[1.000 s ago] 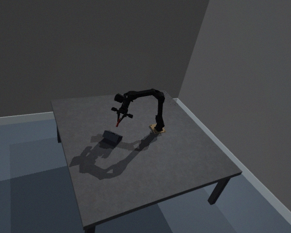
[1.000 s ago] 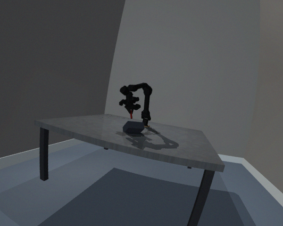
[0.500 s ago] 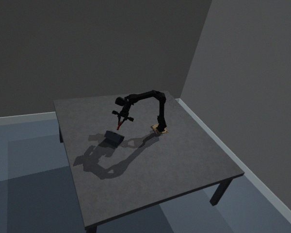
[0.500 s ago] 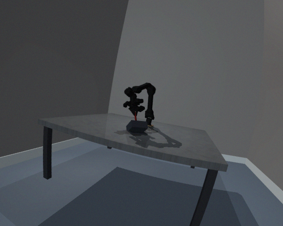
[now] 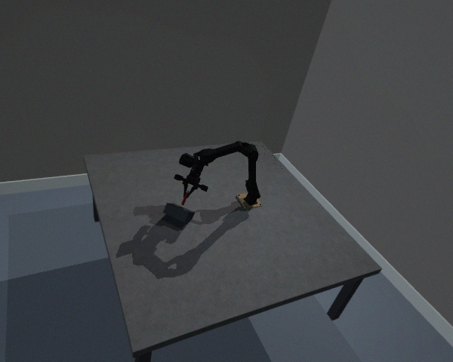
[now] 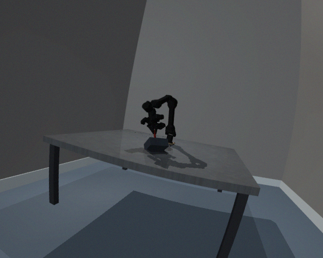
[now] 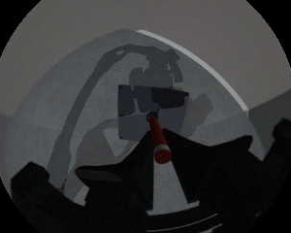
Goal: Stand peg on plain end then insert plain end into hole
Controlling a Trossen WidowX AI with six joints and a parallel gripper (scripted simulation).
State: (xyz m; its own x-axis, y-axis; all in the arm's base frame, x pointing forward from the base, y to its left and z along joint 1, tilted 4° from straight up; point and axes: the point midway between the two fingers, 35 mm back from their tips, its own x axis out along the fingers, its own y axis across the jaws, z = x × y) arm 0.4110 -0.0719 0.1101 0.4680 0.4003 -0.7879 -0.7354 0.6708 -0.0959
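My gripper tip is 4 cm short of the sloped dark panel, 3 cm to the right of it and 7 cm above it. From my gripper tip the other things lie so: red peg (1 cm behind, 1 cm to the right, 1 cm above).
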